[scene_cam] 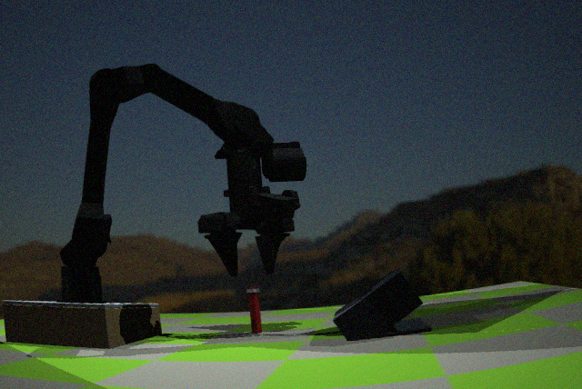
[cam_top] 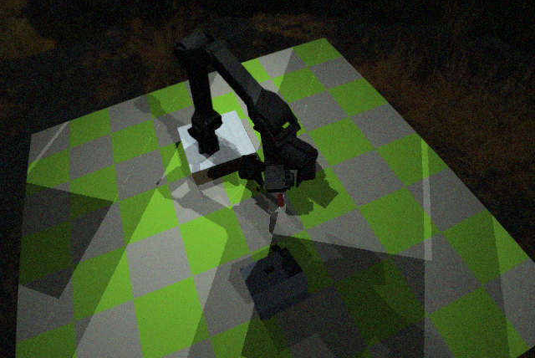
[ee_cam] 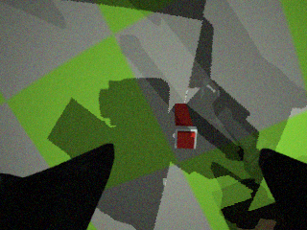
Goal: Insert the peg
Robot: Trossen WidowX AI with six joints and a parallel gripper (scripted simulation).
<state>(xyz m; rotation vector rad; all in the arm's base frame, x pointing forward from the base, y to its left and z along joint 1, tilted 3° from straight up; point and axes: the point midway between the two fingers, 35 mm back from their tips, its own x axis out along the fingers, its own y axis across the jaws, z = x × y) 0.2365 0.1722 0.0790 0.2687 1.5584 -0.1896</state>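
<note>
The red peg lies 40 mm below my gripper tip. From my gripper tip the other things lie so: sloped panel: 220 mm ahead, 70 mm to the right, 60 mm below.
</note>
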